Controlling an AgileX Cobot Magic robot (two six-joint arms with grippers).
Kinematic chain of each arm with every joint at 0, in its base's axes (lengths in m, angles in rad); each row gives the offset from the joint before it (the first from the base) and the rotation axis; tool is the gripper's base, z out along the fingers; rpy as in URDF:
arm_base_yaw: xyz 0 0 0.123 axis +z
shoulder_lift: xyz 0 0 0 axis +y
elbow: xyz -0.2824 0 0.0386 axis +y
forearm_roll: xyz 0.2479 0 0.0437 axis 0.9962 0 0.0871
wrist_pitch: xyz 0 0 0 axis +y
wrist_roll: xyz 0.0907 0 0.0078 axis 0.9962 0 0.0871
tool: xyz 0 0 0 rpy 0 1.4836 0
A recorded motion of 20 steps. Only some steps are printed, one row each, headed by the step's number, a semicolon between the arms.
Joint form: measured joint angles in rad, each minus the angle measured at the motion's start. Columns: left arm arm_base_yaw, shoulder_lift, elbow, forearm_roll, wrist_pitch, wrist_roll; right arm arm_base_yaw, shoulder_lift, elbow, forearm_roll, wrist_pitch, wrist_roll.
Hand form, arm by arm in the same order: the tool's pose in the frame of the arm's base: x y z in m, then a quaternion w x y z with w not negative. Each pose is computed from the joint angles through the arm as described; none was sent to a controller.
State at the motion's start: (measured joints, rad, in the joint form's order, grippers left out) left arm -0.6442 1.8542 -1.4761 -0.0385 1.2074 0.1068; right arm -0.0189 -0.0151 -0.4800 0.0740 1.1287 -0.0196
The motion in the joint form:
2: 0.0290 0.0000 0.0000 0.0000 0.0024 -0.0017; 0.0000 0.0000 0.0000 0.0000 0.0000 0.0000
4: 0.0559 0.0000 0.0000 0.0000 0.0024 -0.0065; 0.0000 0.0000 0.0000 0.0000 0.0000 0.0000
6: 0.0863 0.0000 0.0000 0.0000 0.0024 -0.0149; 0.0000 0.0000 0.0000 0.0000 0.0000 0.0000
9: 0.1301 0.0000 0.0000 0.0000 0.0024 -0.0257; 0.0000 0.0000 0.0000 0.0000 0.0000 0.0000
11: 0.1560 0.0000 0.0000 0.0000 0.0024 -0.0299; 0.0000 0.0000 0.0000 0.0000 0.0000 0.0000
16: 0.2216 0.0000 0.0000 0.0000 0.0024 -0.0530; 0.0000 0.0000 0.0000 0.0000 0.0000 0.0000
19: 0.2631 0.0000 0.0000 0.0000 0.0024 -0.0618; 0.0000 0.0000 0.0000 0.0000 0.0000 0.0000
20: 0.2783 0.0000 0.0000 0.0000 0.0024 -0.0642; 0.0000 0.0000 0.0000 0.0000 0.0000 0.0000
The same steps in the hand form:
2: 0.2993 -0.2155 0.2417 0.02930 0.34636 0.93727 -0.02648; -0.0079 0.0062 0.2663 0.49038 -0.00290 0.87107 0.02747
4: 0.3050 -0.2074 0.2417 0.02959 0.33147 0.94264 -0.02616; -0.0079 0.0062 0.2663 0.49038 -0.00290 0.87107 0.02747
6: 0.3112 -0.1980 0.2417 0.02988 0.31312 0.94889 -0.02583; -0.0079 0.0062 0.2663 0.49038 -0.00290 0.87107 0.02747
9: 0.3195 -0.1842 0.2417 0.03030 0.28710 0.95709 -0.02533; -0.0079 0.0062 0.2663 0.49038 -0.00290 0.87107 0.02747
11: 0.3242 -0.1759 0.2417 0.03057 0.27266 0.96130 -0.02500; -0.0079 0.0062 0.2663 0.49038 -0.00290 0.87107 0.02747
16: 0.3350 -0.1543 0.2417 0.03110 0.22978 0.97244 -0.02435; -0.0079 0.0062 0.2663 0.49038 -0.00290 0.87107 0.02747
19: 0.3411 -0.1402 0.2417 0.03149 0.20525 0.97791 -0.02384; -0.0079 0.0062 0.2663 0.49038 -0.00290 0.87107 0.02747
20: 0.3432 -0.1350 0.2417 0.03164 0.19664 0.97968 -0.02364; -0.0079 0.0062 0.2663 0.49038 -0.00290 0.87107 0.02747

